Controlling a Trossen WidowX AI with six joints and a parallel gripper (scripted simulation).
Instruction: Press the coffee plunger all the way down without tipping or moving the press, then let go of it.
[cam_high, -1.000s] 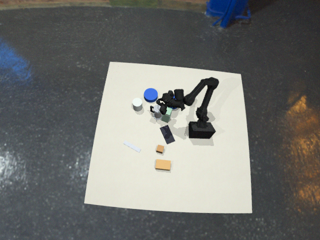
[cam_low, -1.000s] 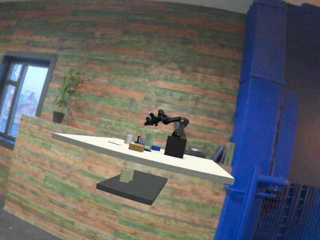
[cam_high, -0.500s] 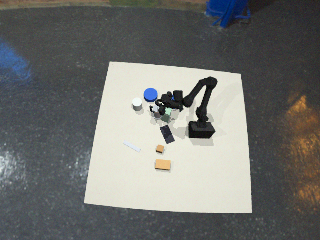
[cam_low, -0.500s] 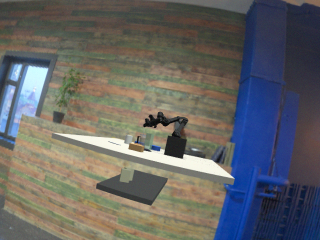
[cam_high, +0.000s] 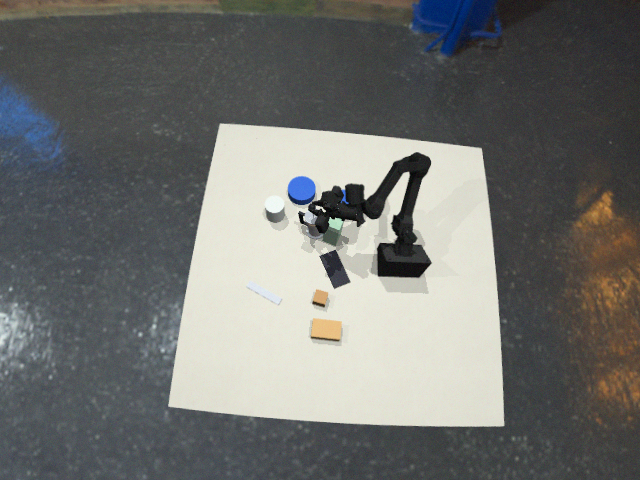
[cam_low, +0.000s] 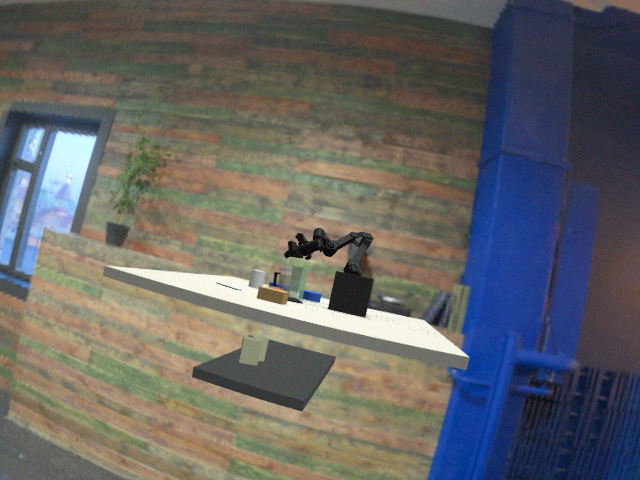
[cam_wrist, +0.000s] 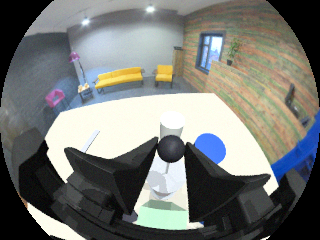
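My gripper tip is 11 cm above the coffee press. Also, from my gripper tip: pale green box (10 cm behind, 2 cm to the left, 13 cm below); then white cylinder (15 cm ahead, 5 cm to the right, 16 cm below); then dark flat card (13 cm behind, 16 cm to the left, 21 cm below).
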